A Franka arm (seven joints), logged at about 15 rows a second.
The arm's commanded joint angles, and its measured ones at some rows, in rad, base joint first. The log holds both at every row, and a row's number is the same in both.
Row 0, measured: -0.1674, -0.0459, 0.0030, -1.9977, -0.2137, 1.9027, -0.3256
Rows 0 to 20, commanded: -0.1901, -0.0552, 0.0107, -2.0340, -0.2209, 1.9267, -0.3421; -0.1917, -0.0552, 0.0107, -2.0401, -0.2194, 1.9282, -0.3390; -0.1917, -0.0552, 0.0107, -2.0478, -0.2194, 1.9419, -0.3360; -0.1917, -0.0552, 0.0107, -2.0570, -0.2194, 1.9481, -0.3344; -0.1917, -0.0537, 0.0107, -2.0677, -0.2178, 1.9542, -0.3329; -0.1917, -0.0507, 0.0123, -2.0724, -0.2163, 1.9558, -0.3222; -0.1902, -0.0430, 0.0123, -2.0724, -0.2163, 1.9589, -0.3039; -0.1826, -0.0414, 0.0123, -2.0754, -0.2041, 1.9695, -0.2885; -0.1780, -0.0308, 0.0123, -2.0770, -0.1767, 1.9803, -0.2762; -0.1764, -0.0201, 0.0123, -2.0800, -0.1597, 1.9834, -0.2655; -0.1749, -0.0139, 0.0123, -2.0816, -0.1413, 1.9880, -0.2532; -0.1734, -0.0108, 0.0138, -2.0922, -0.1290, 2.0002, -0.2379; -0.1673, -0.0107, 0.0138, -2.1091, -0.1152, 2.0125, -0.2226; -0.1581, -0.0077, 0.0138, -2.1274, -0.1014, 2.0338, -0.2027; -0.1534, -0.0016, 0.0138, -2.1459, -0.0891, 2.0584, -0.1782; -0.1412, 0.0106, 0.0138, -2.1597, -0.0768, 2.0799, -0.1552; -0.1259, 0.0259, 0.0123, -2.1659, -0.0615, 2.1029, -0.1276; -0.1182, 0.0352, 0.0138, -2.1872, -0.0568, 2.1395, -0.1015; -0.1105, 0.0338, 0.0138, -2.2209, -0.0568, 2.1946, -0.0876; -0.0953, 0.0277, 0.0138, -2.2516, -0.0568, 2.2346, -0.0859; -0.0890, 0.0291, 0.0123, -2.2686, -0.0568, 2.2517, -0.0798
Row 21, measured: -0.0561, -0.0040, 0.0396, -2.1930, -0.0121, 2.1549, -0.0691
